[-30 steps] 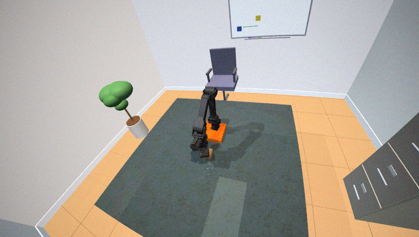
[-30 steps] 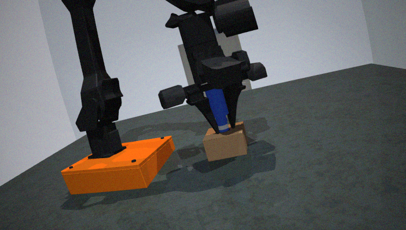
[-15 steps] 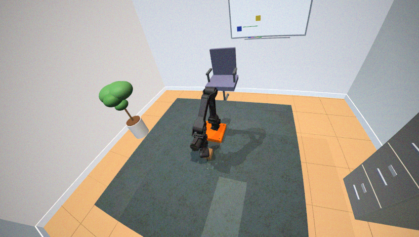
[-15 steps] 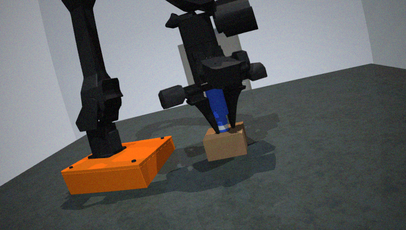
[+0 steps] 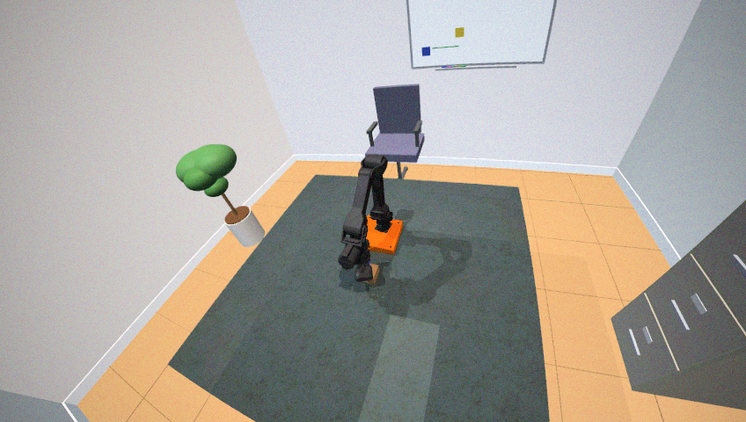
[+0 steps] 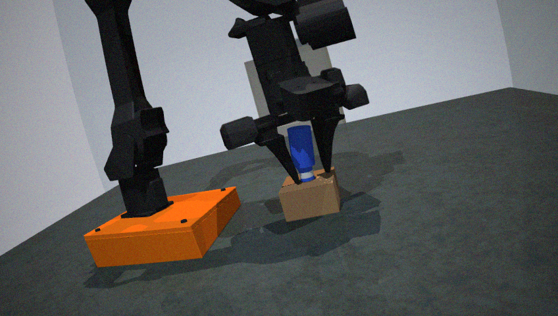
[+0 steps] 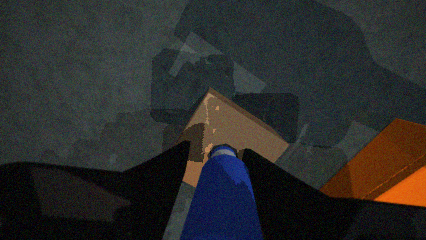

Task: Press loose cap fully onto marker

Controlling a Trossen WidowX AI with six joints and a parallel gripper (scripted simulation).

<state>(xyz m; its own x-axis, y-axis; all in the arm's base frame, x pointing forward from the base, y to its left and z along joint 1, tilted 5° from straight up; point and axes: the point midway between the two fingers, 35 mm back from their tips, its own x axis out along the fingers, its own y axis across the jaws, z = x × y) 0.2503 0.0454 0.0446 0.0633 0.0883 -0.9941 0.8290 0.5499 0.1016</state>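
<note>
Now: the white band 10 mm behind my gripper tip and 10 mm above it. From my gripper tip the other things lie so: tan holder block (10 mm behind, 20 mm below); blue cap (10 mm behind, 40 mm above).
</note>
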